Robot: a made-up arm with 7 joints. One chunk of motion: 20 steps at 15 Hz.
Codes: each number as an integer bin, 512 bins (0 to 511) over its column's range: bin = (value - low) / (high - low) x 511, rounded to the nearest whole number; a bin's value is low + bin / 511 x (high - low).
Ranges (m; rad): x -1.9..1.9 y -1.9..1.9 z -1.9..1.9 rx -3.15..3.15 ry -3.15..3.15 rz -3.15..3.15
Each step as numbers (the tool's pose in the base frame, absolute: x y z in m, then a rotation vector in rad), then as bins.
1 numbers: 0.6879 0.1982 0.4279 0.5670 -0.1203 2.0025
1 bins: 348 282 313 301 246 418
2 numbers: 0.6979 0.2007 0.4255 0.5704 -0.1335 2.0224
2 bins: 349 282 313 302 245 420
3 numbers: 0.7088 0.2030 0.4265 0.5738 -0.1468 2.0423
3 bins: 351 283 313 302 244 421
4 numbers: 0.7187 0.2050 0.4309 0.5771 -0.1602 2.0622
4 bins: 352 283 313 302 243 423
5 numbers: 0.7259 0.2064 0.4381 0.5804 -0.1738 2.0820
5 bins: 353 283 314 303 241 424
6 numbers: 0.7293 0.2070 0.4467 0.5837 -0.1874 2.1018
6 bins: 354 283 316 303 240 426
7 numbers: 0.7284 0.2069 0.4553 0.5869 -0.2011 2.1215
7 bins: 353 283 317 303 239 428
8 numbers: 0.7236 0.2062 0.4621 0.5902 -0.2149 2.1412
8 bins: 353 283 318 303 238 429
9 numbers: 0.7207 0.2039 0.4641 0.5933 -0.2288 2.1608
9 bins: 352 283 318 304 237 431
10 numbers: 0.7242 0.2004 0.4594 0.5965 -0.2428 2.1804
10 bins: 353 282 317 304 236 432
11 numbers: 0.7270 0.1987 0.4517 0.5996 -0.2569 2.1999
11 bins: 353 282 316 304 235 434
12 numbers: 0.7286 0.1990 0.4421 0.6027 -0.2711 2.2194
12 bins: 353 282 315 304 234 436
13 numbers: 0.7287 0.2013 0.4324 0.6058 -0.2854 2.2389
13 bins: 353 283 314 305 232 437
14 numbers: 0.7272 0.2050 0.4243 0.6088 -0.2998 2.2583
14 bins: 353 283 313 305 231 439
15 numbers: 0.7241 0.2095 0.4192 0.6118 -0.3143 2.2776
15 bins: 353 284 312 305 230 440
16 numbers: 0.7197 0.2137 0.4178 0.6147 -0.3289 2.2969
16 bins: 352 284 312 305 229 442
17 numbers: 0.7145 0.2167 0.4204 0.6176 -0.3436 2.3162
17 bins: 352 285 312 306 228 443
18 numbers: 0.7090 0.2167 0.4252 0.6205 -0.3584 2.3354
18 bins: 351 285 313 306 226 445
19 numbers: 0.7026 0.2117 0.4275 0.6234 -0.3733 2.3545
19 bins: 350 284 313 306 225 446
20 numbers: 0.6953 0.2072 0.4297 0.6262 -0.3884 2.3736
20 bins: 349 283 313 306 224 448
